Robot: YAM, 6 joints.
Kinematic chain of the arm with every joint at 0, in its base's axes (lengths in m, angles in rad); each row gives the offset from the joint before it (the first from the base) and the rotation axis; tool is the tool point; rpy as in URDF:
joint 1: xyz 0 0 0.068 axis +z
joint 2: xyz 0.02 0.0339 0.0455 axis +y
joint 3: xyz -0.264 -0.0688 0 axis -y
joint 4: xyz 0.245 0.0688 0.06 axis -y
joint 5: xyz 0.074 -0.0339 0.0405 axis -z
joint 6: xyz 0.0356 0 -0.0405 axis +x
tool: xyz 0 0 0 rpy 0 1.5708 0
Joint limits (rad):
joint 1: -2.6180..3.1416
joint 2: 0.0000..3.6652
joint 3: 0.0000..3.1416
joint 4: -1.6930..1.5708
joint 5: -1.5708..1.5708
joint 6: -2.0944..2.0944
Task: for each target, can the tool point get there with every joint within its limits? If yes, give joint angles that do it. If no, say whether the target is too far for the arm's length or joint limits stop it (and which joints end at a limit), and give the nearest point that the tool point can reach.
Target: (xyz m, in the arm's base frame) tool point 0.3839 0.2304 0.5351
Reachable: yes | joints 0.6155 2.3013 2.7351 0.4691 1.2269 1.2393
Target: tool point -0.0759 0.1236 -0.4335
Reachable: no: joint limits stop it (at a limit: joint 2) | nearest point -0.0843 0.1372 -0.3696 | short by 0.066 m
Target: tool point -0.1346 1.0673 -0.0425
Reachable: no: too far | nearest point -0.0800 0.6341 0.0220 | short by 0.441 m
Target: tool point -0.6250 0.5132 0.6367
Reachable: no: too far | nearest point -0.4185 0.3436 0.4595 | short by 0.321 m
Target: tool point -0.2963 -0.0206 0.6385
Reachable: yes | joints 0.0052 0.8647 2.6686 0.0604 0.5639 0.7858
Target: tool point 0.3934 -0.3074 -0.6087
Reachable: no: too far | nearest point 0.3074 -0.2402 -0.3516 | short by 0.279 m
